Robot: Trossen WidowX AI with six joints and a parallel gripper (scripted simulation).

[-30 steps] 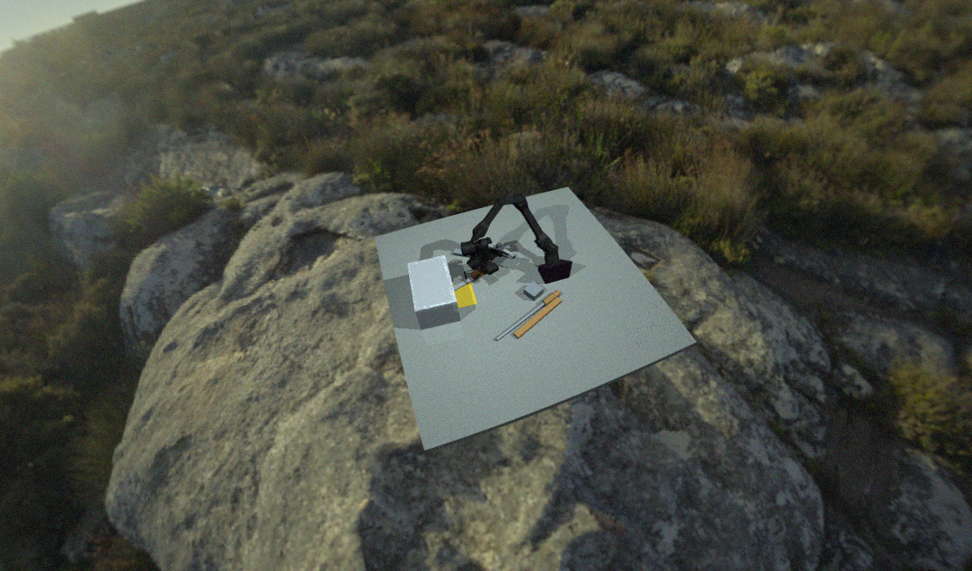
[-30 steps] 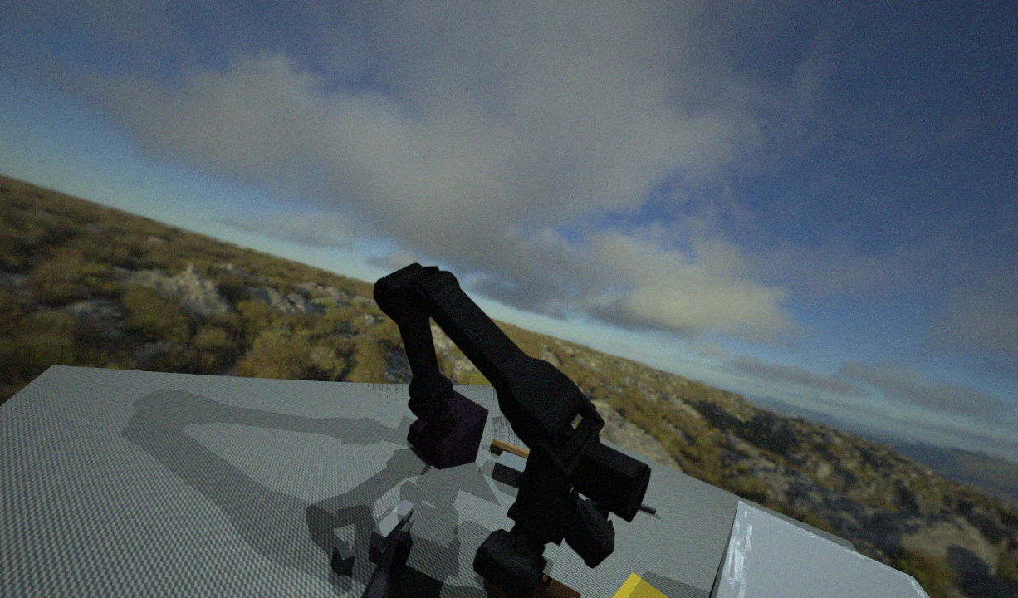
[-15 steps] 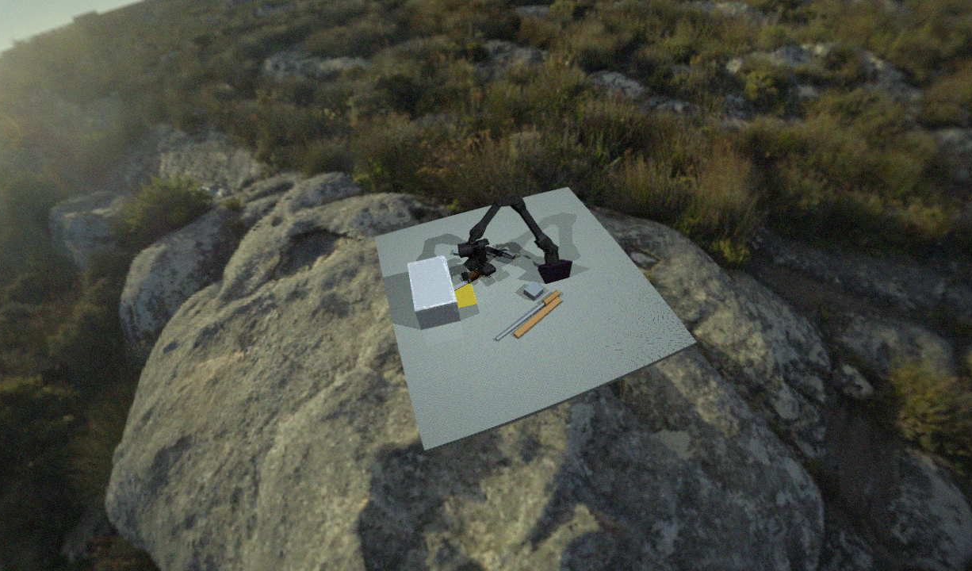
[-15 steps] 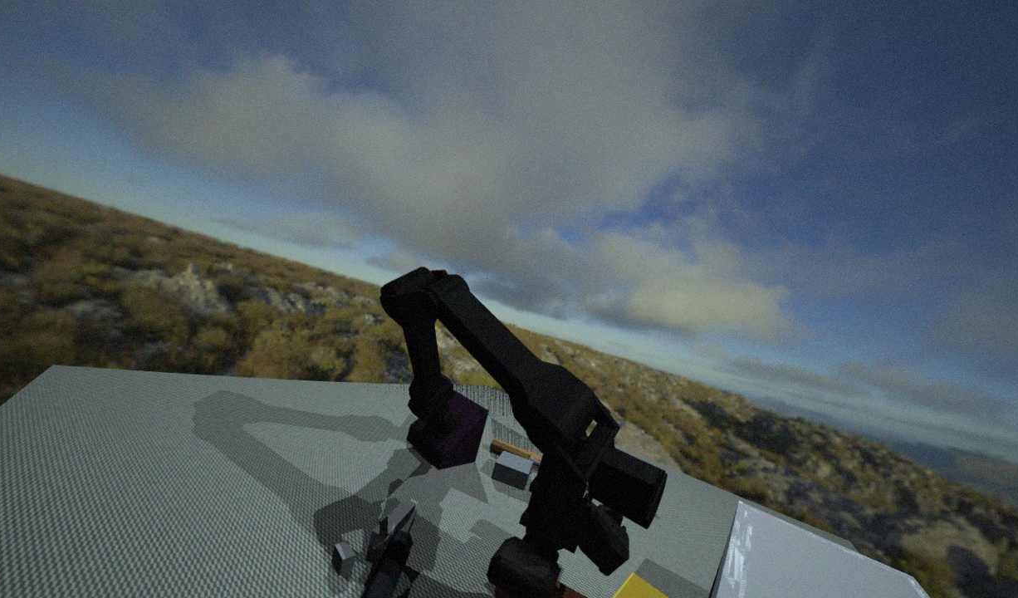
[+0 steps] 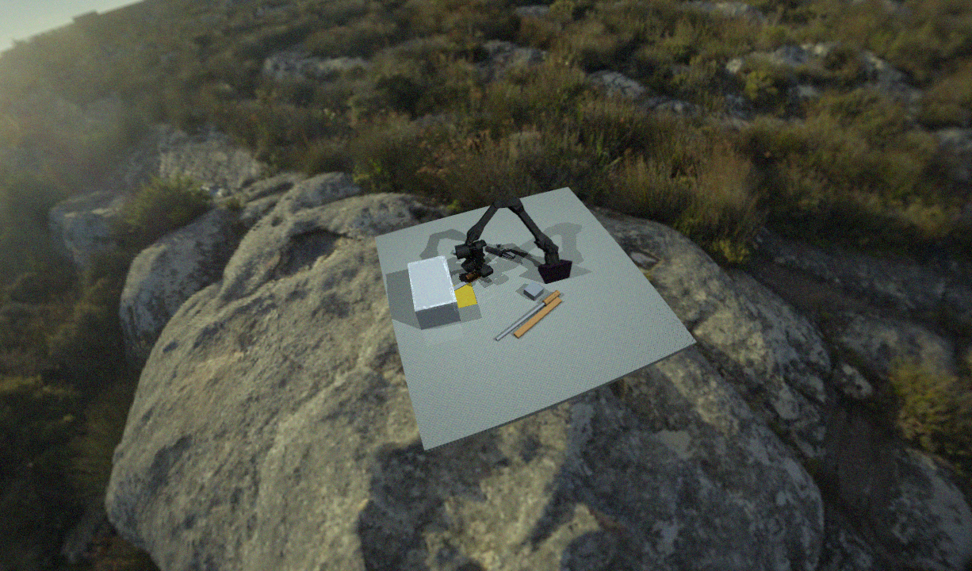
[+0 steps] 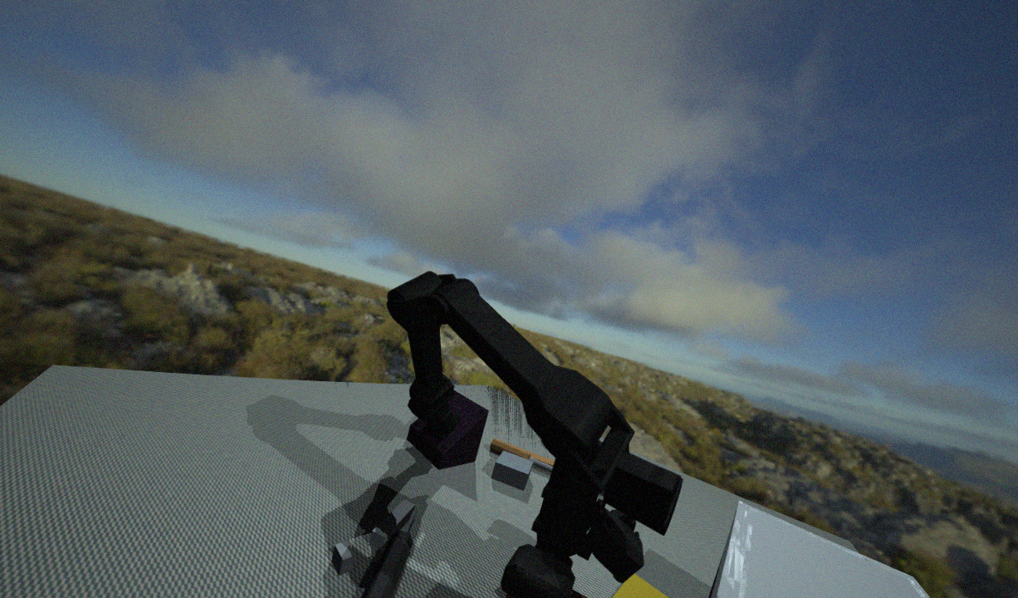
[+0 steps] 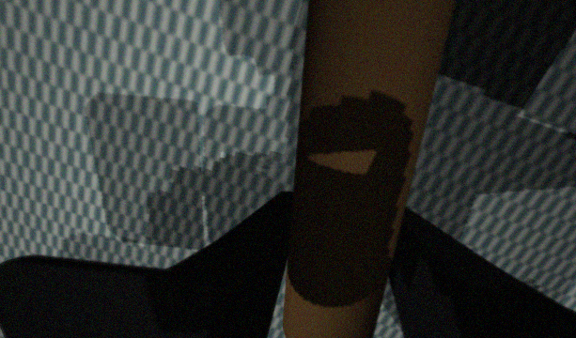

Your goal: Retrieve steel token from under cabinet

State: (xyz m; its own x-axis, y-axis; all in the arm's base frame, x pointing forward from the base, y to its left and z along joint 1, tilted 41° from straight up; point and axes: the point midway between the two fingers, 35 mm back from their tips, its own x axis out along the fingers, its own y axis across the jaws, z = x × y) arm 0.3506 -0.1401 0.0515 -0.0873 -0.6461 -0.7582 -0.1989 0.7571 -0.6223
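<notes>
My gripper tip is now 20 cm past the grey bar and 7 cm to the left of it. Also, from my gripper tip: grey block: 22 cm to the left, 20 cm behind, 1 cm above; then small grey cube: 18 cm behind, 15 cm to the right; then wooden stick: 37 cm to the left, 15 cm behind.
</notes>
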